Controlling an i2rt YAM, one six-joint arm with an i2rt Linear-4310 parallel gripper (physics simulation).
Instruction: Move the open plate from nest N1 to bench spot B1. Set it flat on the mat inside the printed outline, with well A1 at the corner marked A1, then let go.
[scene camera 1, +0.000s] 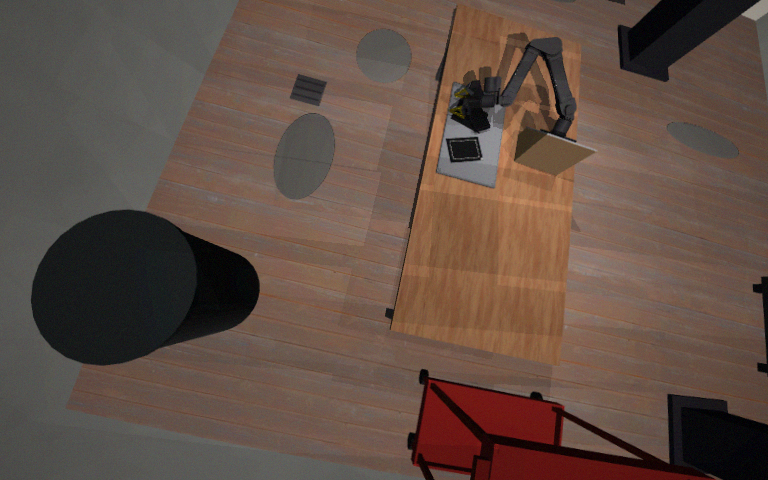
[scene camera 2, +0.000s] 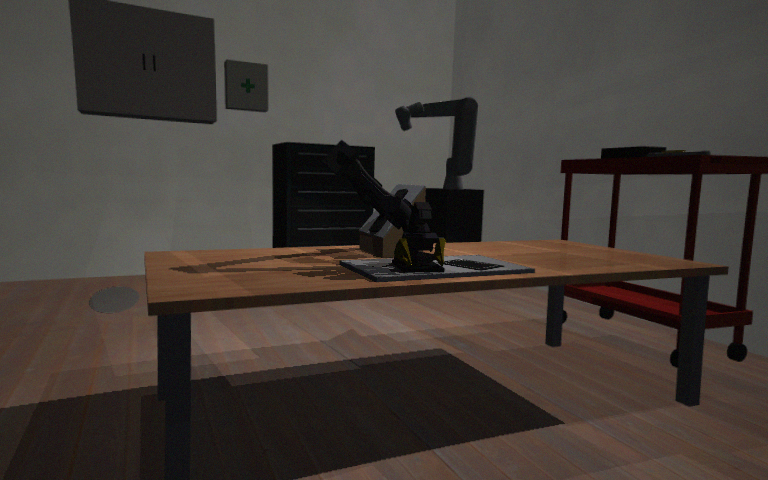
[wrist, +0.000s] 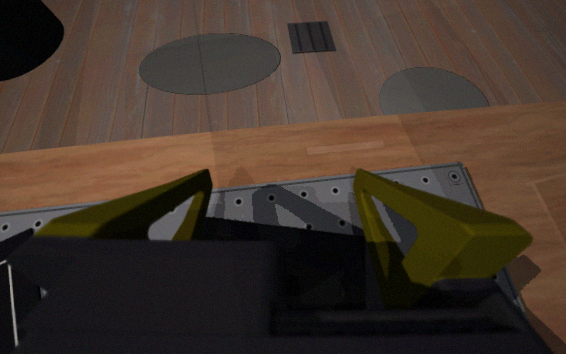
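Pixels of known places: gripper, fingertip midpoint: (scene camera 1: 451, 103) (scene camera 2: 426, 264) (wrist: 282, 177); arm's base at its link origin: (scene camera 1: 556, 136).
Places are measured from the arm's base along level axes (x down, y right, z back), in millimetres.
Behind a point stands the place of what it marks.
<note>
My gripper (scene camera 1: 460, 101) @[x 116, y 143, z -485 mm] (scene camera 2: 420, 252) @[x 116, y 143, z -485 mm] (wrist: 282, 177) @[x 116, y 143, z -485 mm] is open, its yellow fingers wide apart and low over the grey perforated board (scene camera 1: 492, 169) @[x 142, y -156, z -237 mm] (scene camera 2: 370, 274) @[x 145, y 286, z -422 mm] (wrist: 440, 181) @[x 142, y 270, z -467 mm]. A black block, nest N1 (scene camera 1: 480, 122) (scene camera 2: 417, 267) @[x 130, y 144, z -439 mm] (wrist: 325, 255) @[x 125, y 160, z -433 mm], stands on the board, below and between the fingers in the wrist view. The gripper body hides much of it. A plate on it cannot be told apart from the black nest. The black mat (scene camera 1: 464, 149) @[x 140, y -81, z -390 mm] (scene camera 2: 472, 264) @[x 141, y -84, z -397 mm] of spot B1, with a pale printed outline, lies on the board beside the nest. The A1 mark is too small to read.
A tan, tilted box-like panel (scene camera 1: 555, 155) @[x 13, y -92, z 5 mm] (scene camera 2: 380, 244) @[x 111, y 77, z -81 mm] stands on the wooden bench (scene camera 1: 487, 237) @[x 155, y -501, z -232 mm] (scene camera 2: 254, 285) @[x 155, y 603, z -407 mm] behind the board, near the arm's base. A red cart (scene camera 1: 492, 413) (scene camera 2: 628, 165) stands past the bench's far end. A black cylinder (scene camera 1: 113, 288) stands on the floor.
</note>
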